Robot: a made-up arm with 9 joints. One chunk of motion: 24 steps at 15 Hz.
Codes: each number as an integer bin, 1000 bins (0 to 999) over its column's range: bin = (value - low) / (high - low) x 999, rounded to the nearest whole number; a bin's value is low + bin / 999 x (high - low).
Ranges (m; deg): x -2.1..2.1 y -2.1..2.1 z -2.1..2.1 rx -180..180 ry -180..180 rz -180..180
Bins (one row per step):
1: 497 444 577 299 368 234
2: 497 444 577 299 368 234
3: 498 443 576 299 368 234
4: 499 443 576 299 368 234
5: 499 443 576 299 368 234
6: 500 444 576 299 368 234
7: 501 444 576 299 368 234
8: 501 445 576 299 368 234
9: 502 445 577 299 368 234
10: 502 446 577 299 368 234
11: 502 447 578 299 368 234
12: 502 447 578 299 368 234
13: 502 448 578 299 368 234
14: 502 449 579 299 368 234
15: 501 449 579 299 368 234
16: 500 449 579 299 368 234
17: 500 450 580 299 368 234
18: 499 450 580 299 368 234
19: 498 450 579 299 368 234
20: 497 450 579 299 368 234
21: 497 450 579 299 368 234
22: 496 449 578 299 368 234
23: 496 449 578 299 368 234
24: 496 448 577 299 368 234
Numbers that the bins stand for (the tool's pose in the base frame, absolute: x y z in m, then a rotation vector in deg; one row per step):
1: -0.0105 -0.2333 0.3258 -72.25 -47.39 -95.68
2: -0.0105 -0.2333 0.3258 -72.25 -47.39 -95.68
3: -0.0063 -0.2375 0.3216 -72.25 -47.39 -95.68
4: -0.0021 -0.2375 0.3216 -72.25 -47.39 -95.68
5: -0.0021 -0.2375 0.3216 -72.25 -47.39 -95.68
6: 0.0021 -0.2333 0.3216 -72.25 -47.39 -95.68
7: 0.0063 -0.2333 0.3216 -72.25 -47.39 -95.68
8: 0.0063 -0.2291 0.3216 -72.25 -47.39 -95.68
9: 0.0105 -0.2291 0.3258 -72.25 -47.39 -95.68
10: 0.0105 -0.2249 0.3258 -72.25 -47.39 -95.68
11: 0.0105 -0.2207 0.3300 -72.25 -47.39 -95.68
12: 0.0105 -0.2207 0.3300 -72.25 -47.39 -95.68
13: 0.0105 -0.2165 0.3300 -72.25 -47.39 -95.68
14: 0.0105 -0.2123 0.3342 -72.25 -47.39 -95.68
15: 0.0063 -0.2123 0.3342 -72.25 -47.39 -95.68
16: 0.0021 -0.2123 0.3342 -72.25 -47.39 -95.68
17: 0.0021 -0.2081 0.3384 -72.25 -47.39 -95.68
18: -0.0021 -0.2081 0.3384 -72.25 -47.39 -95.68
19: -0.0063 -0.2081 0.3342 -72.25 -47.39 -95.68
20: -0.0105 -0.2081 0.3342 -72.25 -47.39 -95.68
21: -0.0105 -0.2081 0.3342 -72.25 -47.39 -95.68
22: -0.0147 -0.2123 0.3300 -72.25 -47.39 -95.68
23: -0.0147 -0.2123 0.3300 -72.25 -47.39 -95.68
24: -0.0147 -0.2165 0.3258 -72.25 -47.39 -95.68

